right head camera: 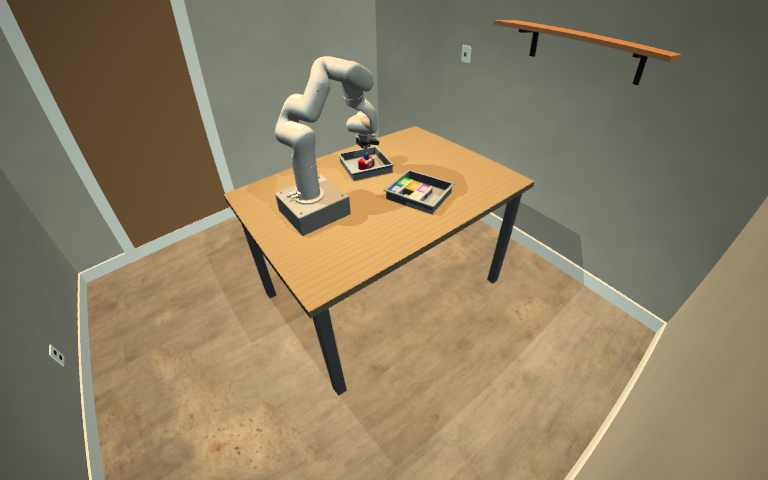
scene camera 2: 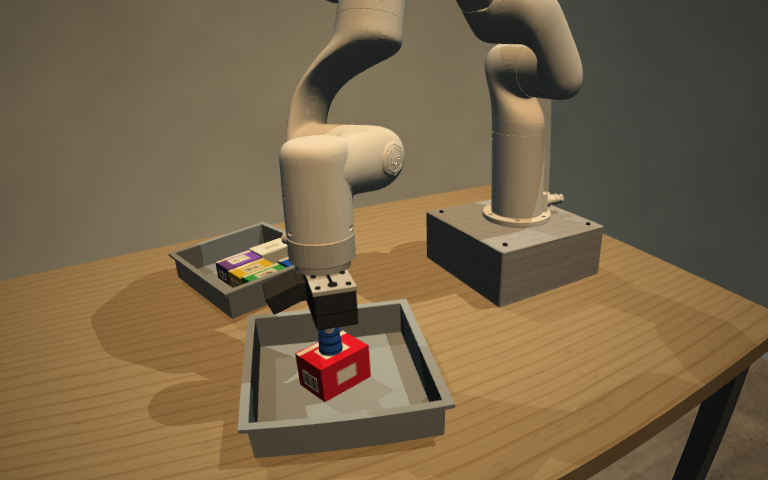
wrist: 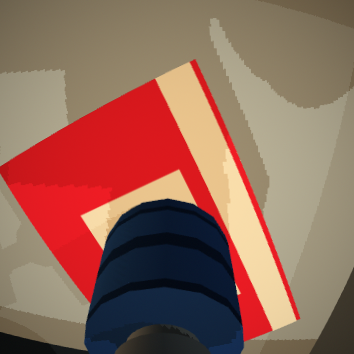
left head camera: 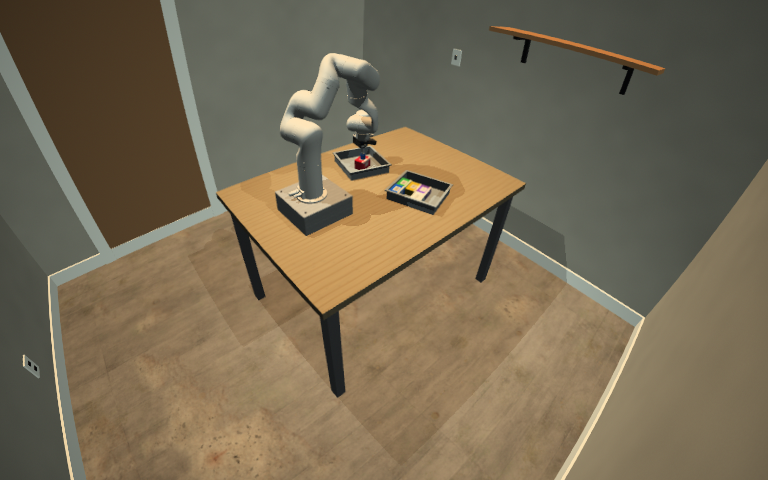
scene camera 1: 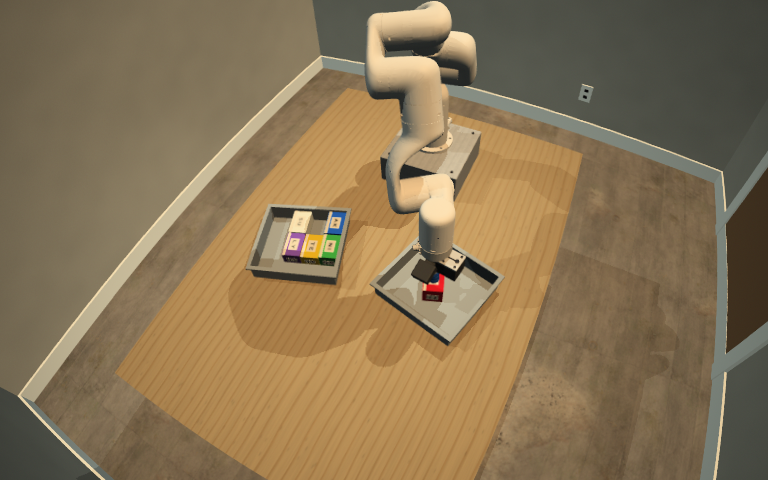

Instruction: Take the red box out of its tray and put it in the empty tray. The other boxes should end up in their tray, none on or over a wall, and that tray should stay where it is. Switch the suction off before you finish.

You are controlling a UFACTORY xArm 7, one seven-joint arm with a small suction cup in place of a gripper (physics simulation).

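Seen in the pictures: hand at its tool point: (right head camera: 366, 160) (scene camera 2: 331, 356) (wrist: 164, 235) (left head camera: 362, 160) (scene camera 1: 433, 280); arm's base at its link origin: (right head camera: 309, 196) (scene camera 2: 516, 215) (left head camera: 311, 195).
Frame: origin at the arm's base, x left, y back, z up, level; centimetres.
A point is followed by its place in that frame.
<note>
The red box (left head camera: 362, 163) @[x 20.9, y -36.9, z -4.7 cm] (right head camera: 366, 163) @[x 20.9, y -37.4, z -4.6 cm] (scene camera 1: 433, 289) @[x 26.0, y -42.0, z -4.0 cm] (scene camera 2: 346, 370) @[x 26.6, y -38.0, z -6.0 cm] (wrist: 125, 135) @[x 25.2, y -42.0, z -4.1 cm] is upright inside the right-hand tray of scene camera 1 (scene camera 1: 408, 313) @[x 23.6, y -49.3, z -7.1 cm] (scene camera 2: 345, 433) @[x 36.9, y -40.6, z -6.8 cm], at or very near its floor and clear of the walls. My blue suction cup (scene camera 2: 330, 341) (wrist: 165, 260) is against the label on its top and appears shut on it. The other tray (scene camera 1: 294, 273) @[x -5.5, y -56.9, z -4.4 cm] (scene camera 2: 205, 287) @[x -5.0, y -55.9, z -6.7 cm] holds a white box (scene camera 1: 300, 221) @[x -16.2, y -42.6, z -5.4 cm], a blue box (scene camera 1: 336, 222) @[x -7.1, y -37.8, z -4.9 cm], a purple box (scene camera 1: 293, 245) @[x -12.5, y -49.8, z -5.6 cm], a yellow box (scene camera 1: 312, 246) @[x -8.0, y -47.1, z -5.8 cm] and a green box (scene camera 1: 330, 246) @[x -3.6, y -44.8, z -5.3 cm], all inside its walls.
Both trays stand on the wooden table (left head camera: 339, 266) @[x -33.7, y 5.6, z -9.2 cm] (scene camera 1: 317, 396) @[x 18.0, y -78.1, z -9.2 cm], a short way apart. The robot's base block (left head camera: 328, 215) @[x -10.8, y -2.0, z -4.3 cm] (scene camera 2: 543, 271) @[x 13.0, y -2.0, z -5.2 cm] stands behind them in scene camera 1. The dark wrist camera housing (scene camera 2: 284, 293) @[x 26.4, y -44.0, z 5.5 cm] is beside the cup, above the tray walls.
</note>
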